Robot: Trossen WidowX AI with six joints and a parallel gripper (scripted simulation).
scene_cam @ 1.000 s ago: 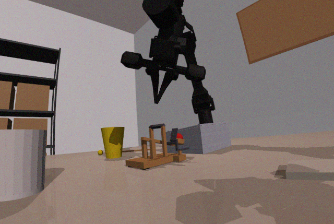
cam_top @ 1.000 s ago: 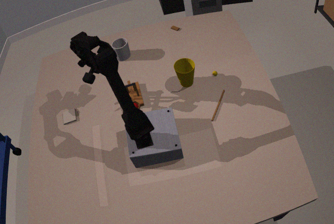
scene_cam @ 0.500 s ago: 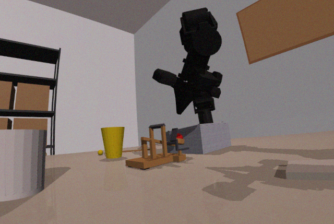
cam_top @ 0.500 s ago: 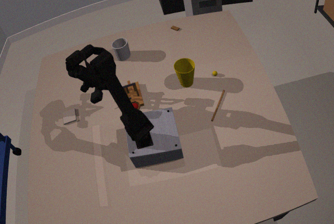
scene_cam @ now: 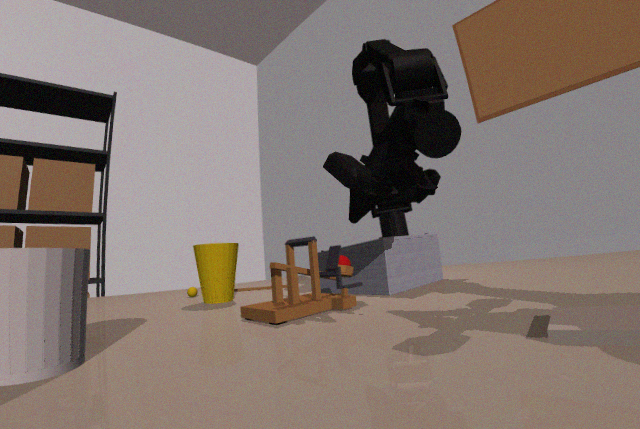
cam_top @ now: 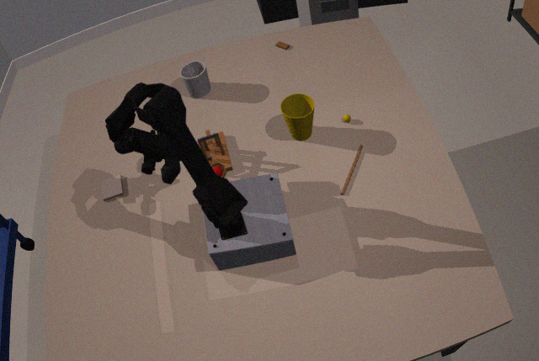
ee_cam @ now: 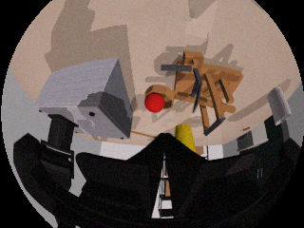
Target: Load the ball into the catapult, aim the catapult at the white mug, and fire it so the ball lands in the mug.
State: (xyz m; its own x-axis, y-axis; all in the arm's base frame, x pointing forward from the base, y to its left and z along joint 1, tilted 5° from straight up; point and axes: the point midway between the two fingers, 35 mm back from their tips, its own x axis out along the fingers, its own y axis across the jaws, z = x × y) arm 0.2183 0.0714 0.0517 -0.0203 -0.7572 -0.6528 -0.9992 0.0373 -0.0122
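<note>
Now: gripper tip 7 cm above the red ball, 4 cm to the left of it and 2 cm past it. From my gripper tip the other things lie so: yellow cup (31 cm to the right, 10 cm below, 8 cm ahead); then white tile (31 cm to the left, 12 cm below, 10 cm ahead); then wooden catapult (8 cm below, 6 cm ahead, 3 cm to the right).
</note>
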